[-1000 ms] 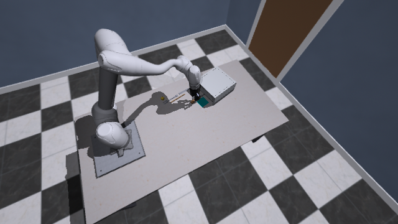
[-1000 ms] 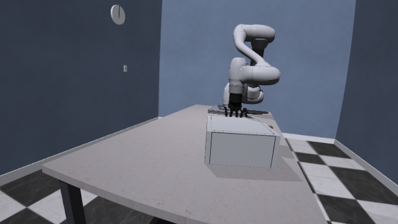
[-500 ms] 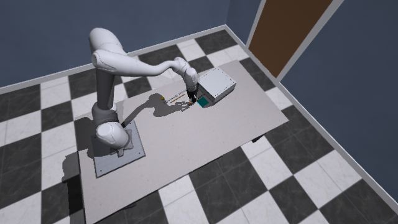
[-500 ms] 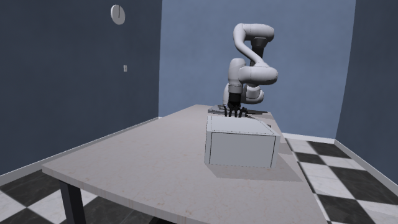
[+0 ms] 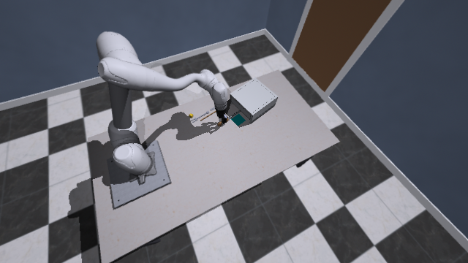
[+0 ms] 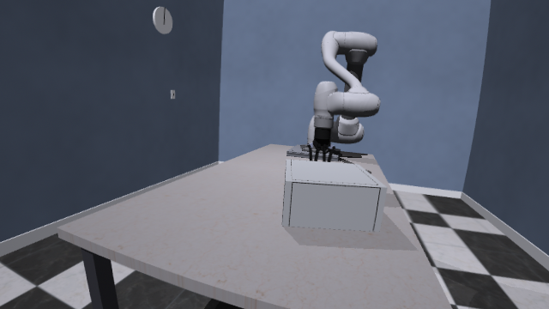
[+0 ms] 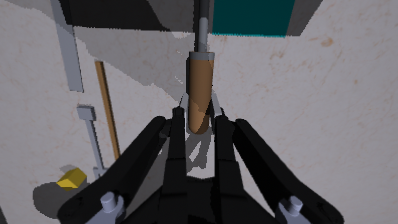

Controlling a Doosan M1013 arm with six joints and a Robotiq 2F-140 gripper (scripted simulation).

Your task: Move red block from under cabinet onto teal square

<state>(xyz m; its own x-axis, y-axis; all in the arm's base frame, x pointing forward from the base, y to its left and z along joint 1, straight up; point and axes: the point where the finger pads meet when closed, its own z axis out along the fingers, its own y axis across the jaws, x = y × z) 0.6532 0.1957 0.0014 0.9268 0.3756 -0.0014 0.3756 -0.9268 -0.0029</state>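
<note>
The hook tool lies 130 mm ahead of my hand, 20 mm below it and 10 mm to the left of it. From my hand the other things lie so: teal square (150 mm ahead, 40 mm below); then grey bar (190 mm to the left, 40 mm below, 10 mm ahead); then thin brown stick (110 mm to the left, 90 mm behind, 30 mm below).
</note>
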